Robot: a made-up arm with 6 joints.
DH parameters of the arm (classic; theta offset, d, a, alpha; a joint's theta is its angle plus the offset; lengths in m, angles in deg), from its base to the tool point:
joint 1: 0 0.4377 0.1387 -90
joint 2: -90 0 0.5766 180
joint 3: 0 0 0.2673 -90
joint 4: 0 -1.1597 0 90
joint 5: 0 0 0 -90
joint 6: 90 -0.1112 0 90
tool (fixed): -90 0 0 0
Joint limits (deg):
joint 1: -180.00..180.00
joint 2: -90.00..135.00
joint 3: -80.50..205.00
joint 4: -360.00..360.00
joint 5: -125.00..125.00
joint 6: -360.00..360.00
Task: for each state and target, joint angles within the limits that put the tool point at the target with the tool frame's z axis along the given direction. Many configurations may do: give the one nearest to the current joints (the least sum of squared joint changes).
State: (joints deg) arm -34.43 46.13 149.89 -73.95 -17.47 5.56
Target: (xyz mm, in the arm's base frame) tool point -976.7 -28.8 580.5 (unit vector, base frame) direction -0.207 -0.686 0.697
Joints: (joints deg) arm 2.78 11.18 198.03 -108.03 -10.17 -28.45
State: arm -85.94 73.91 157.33 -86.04 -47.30 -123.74
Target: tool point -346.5 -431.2 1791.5 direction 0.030 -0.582 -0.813
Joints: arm -138.91 77.98 162.52 -94.35 -61.32 -152.04
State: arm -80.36 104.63 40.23 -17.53 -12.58 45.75
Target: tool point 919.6 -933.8 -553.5 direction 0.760 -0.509 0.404
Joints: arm -45.07 74.48 0.08 -24.74 10.36 34.71
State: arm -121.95 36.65 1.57 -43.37 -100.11 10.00
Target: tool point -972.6 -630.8 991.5 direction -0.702 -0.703 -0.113
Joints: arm -150.63 -14.04 -23.49 -41.34 -98.45 13.39
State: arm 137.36 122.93 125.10 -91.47 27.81 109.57
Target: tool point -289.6 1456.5 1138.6 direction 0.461 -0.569 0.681
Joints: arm 103.80 117.25 154.90 -100.00 37.16 79.64
